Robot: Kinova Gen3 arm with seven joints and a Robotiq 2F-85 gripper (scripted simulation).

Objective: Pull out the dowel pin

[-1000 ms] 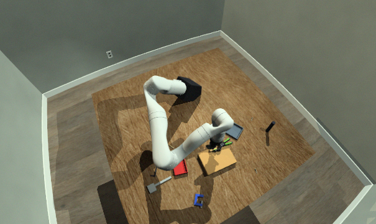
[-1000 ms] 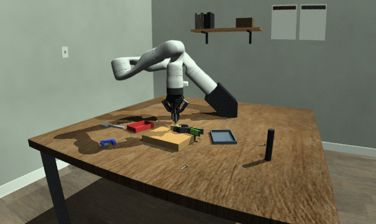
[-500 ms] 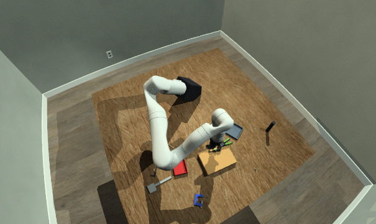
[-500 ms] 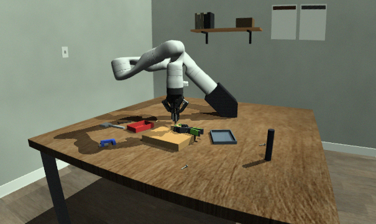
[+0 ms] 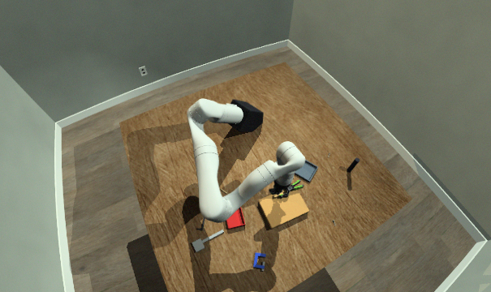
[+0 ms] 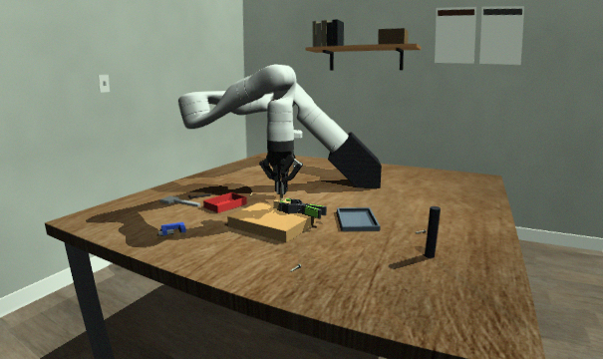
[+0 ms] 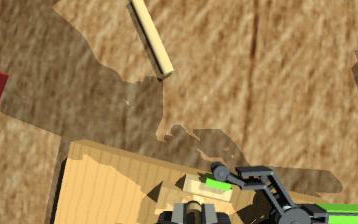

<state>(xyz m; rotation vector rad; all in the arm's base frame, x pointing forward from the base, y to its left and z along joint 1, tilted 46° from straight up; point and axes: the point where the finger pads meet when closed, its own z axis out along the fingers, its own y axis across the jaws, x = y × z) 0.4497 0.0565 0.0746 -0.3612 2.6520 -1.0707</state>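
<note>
My gripper is now 2 cm above the dowel pin. Also, from my hand: thin pale stick: 12 cm behind, 9 cm below, 5 cm to the right; small wooden block: 5 cm below; tan bench board: 7 cm below, 6 cm ahead.
</note>
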